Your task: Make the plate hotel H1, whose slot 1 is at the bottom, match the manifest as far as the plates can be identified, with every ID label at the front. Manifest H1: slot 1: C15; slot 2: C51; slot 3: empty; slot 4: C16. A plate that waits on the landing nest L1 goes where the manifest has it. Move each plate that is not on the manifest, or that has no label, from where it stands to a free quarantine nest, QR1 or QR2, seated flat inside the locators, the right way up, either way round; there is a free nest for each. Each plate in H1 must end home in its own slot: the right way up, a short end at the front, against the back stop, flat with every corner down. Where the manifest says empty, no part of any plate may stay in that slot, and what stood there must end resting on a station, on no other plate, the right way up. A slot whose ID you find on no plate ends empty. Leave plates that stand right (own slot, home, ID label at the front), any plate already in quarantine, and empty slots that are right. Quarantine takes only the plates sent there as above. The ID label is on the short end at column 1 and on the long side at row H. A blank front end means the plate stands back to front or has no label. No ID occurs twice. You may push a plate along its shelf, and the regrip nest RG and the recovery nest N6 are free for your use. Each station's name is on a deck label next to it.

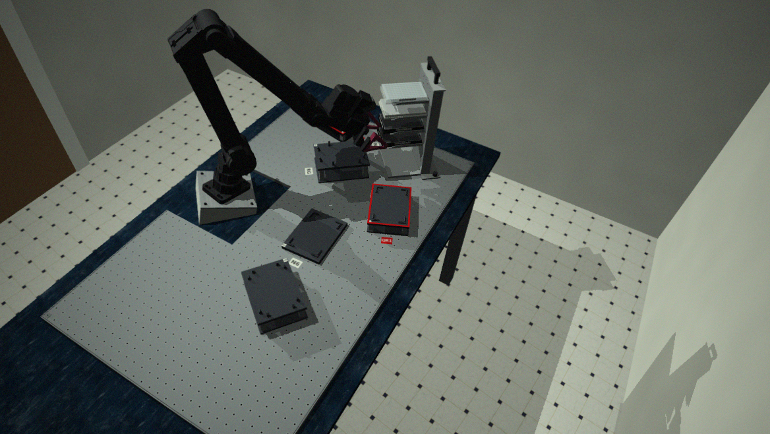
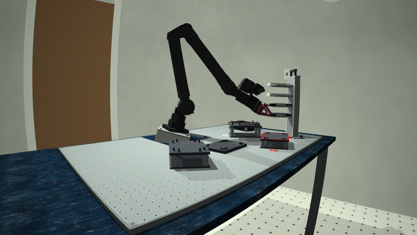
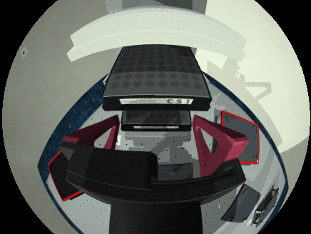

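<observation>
Now: hand 9 cm past the raised regrip nest RG, 10 cm to the left of it and 6 cm above it. Also, from my hand: quarantine nest QR1 (15 cm ahead, 16 cm to the right, 8 cm below); then plate hotel H1 (9 cm ahead, 10 cm to the left, 4 cm above); then quarantine nest QR2 (24 cm behind, 7 cm to the left, 8 cm below).
</observation>
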